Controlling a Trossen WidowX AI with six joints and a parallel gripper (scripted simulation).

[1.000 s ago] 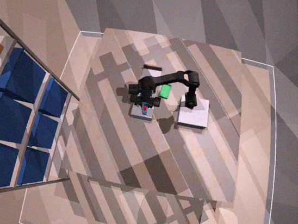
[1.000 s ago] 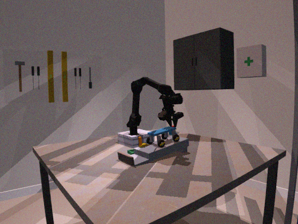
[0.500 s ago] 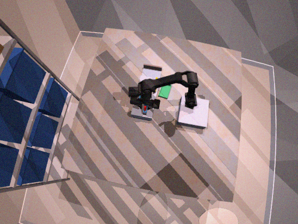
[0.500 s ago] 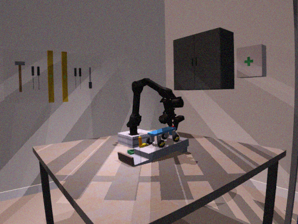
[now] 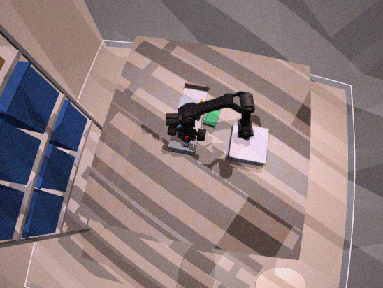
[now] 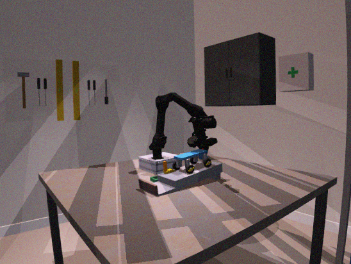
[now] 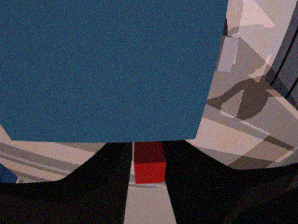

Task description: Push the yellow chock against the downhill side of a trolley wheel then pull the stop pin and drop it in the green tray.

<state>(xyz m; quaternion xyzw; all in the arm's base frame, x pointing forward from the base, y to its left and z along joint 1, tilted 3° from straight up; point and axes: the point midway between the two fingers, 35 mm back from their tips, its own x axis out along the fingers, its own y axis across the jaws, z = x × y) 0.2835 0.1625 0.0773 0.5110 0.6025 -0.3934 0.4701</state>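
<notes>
Now: the red-headed stop pin right at my gripper tip. Also, from my gripper tip: grey ramp: 12 cm to the right, 8 cm below, 4 cm ahead; then blue trolley: 11 cm to the right, 4 cm ahead, 2 cm below; then yellow chock: 23 cm to the right, 5 cm below.
</notes>
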